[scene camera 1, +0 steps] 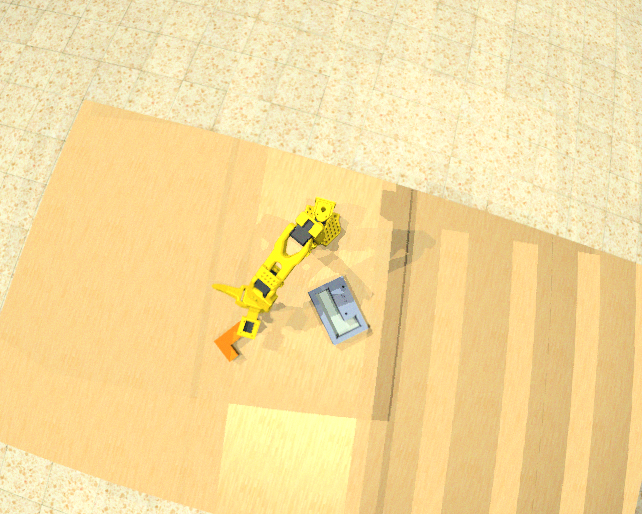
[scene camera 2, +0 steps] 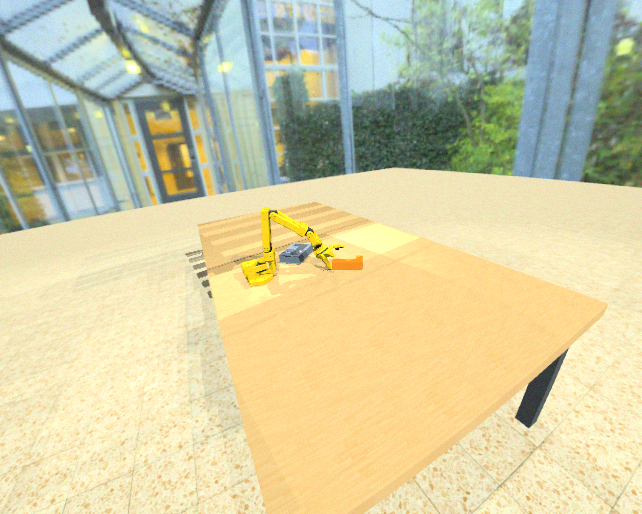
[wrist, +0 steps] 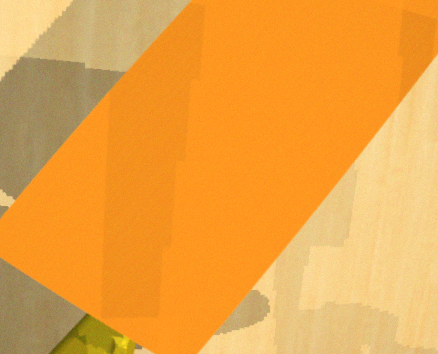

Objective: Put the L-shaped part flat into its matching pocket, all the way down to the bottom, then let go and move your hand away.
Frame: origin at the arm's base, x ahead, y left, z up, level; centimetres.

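Seen in the pictures: hand at its tool point: (scene camera 2: 331, 268) (wrist: 153, 292); arm's base at its link origin: (scene camera 2: 264, 277).
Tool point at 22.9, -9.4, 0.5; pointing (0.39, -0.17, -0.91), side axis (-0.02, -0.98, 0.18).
Offsets run from my tool point to a thing's middle, as dx, dy, dz. "spot": to the spot under its first point. Level surfaces: height alone.
The orange L-shaped part @(+6.4, -1.1, +1.0) (scene camera 1: 227, 342) (scene camera 2: 347, 263) (wrist: 225, 150) lies on the table, left of the pocket block in scene camera 1. The grey-blue block @(-5.8, +19.2, +1.3) (scene camera 1: 352, 306) (scene camera 2: 296, 252) has an L-shaped pocket @(spot: -5.6, +17.7, +0.0) (scene camera 1: 330, 309), and its pale floor shows. My gripper (scene camera 1: 227, 305) (scene camera 2: 326, 260) is fully open, low beside the part's end nearer the arm's base. One jaw points out to the left in scene camera 1. In the wrist view a bit of yellow jaw shows at the bottom left, partly hidden by the part. The jaw tips are hidden there, so contact cannot be told.
The wooden table @(dz -0.5) (scene camera 1: 133, 240) (scene camera 2: 407, 342) carries the arm, whose base (scene camera 1: 329, 230) (scene camera 2: 257, 271) stands near the table's edge. The pocket block sits to the right of the gripper in scene camera 1. Shadows and bright patches fall across the wood.
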